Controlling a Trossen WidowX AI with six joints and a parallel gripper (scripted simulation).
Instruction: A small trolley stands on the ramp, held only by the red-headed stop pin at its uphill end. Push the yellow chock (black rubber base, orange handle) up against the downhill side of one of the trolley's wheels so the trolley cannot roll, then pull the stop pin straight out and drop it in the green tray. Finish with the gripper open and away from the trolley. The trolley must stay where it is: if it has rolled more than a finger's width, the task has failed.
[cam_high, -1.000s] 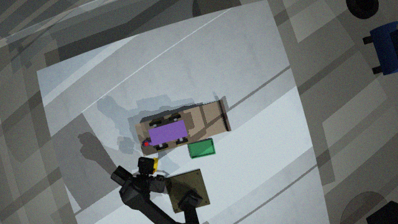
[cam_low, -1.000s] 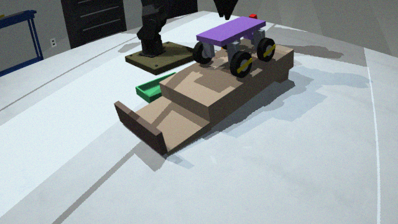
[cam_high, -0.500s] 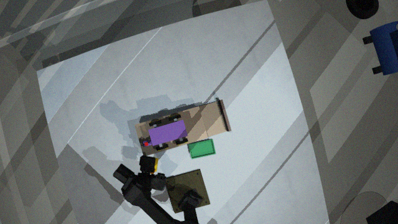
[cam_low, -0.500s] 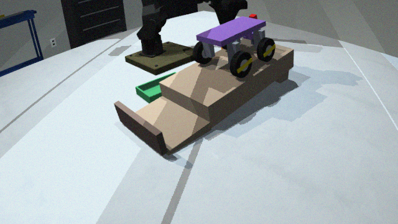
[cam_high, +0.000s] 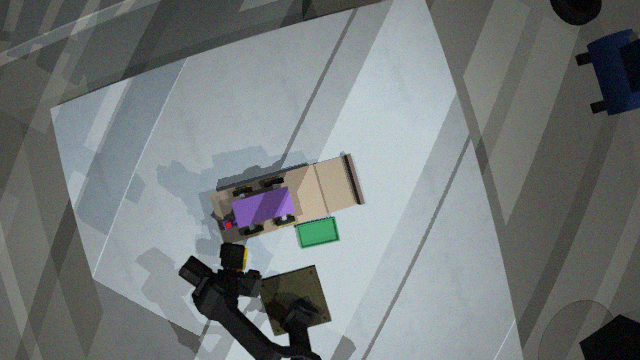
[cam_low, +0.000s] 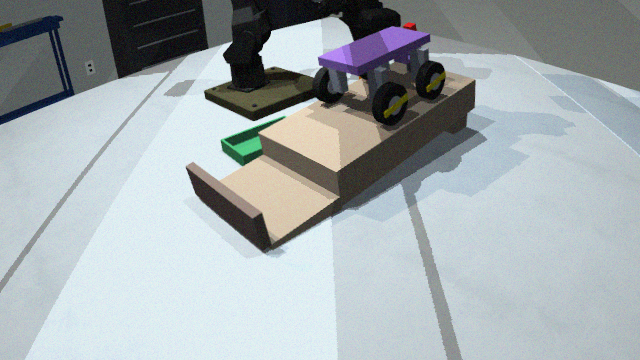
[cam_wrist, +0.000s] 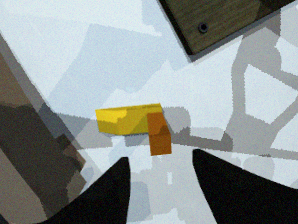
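My gripper tip is 1 cm short of the yellow chock, 1 cm to the left of it and 5 cm above it. Round my gripper tip: red-headed stop pin: 13 cm ahead, 6 cm to the right, 5 cm above; tan ramp: 13 cm ahead, 17 cm to the right, 3 cm below; purple-decked trolley: 13 cm ahead, 16 cm to the right, 4 cm above.
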